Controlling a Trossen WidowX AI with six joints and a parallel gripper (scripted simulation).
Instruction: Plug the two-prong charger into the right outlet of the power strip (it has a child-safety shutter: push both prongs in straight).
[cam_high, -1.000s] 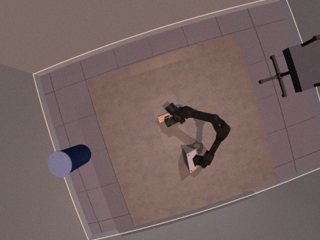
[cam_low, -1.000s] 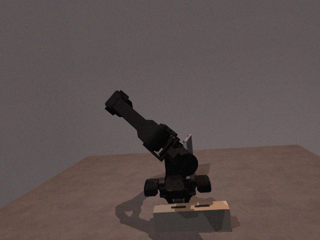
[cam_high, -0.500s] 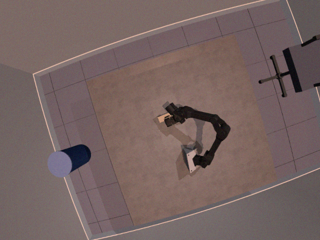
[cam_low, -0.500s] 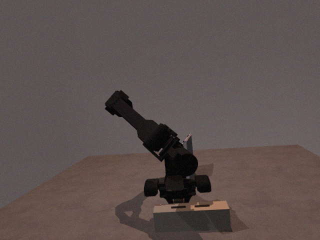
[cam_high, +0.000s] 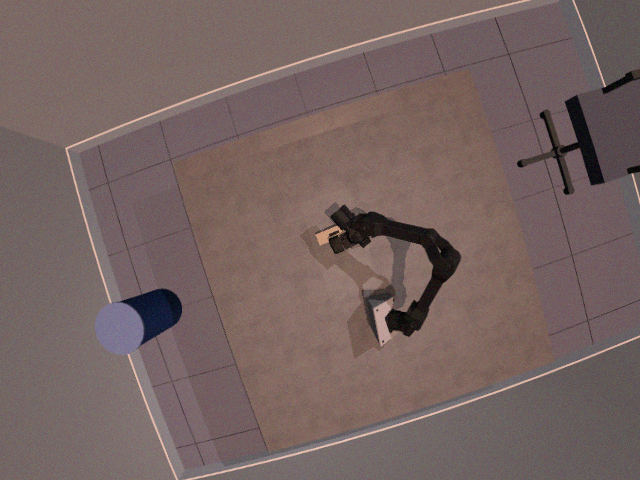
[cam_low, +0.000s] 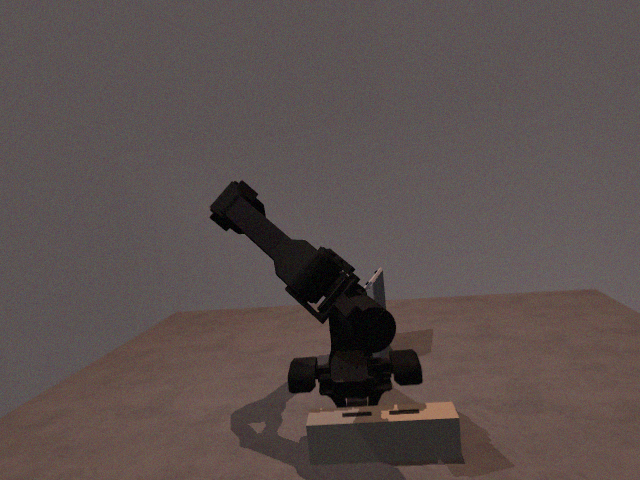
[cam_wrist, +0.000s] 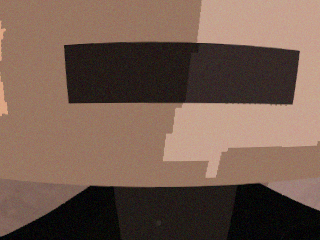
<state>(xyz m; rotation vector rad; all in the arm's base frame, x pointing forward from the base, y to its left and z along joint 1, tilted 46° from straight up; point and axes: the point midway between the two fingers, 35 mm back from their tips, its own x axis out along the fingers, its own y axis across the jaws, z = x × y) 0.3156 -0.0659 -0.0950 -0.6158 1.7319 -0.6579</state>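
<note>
My gripper tip is 20 mm short of the charger and 10 mm below it.
</note>
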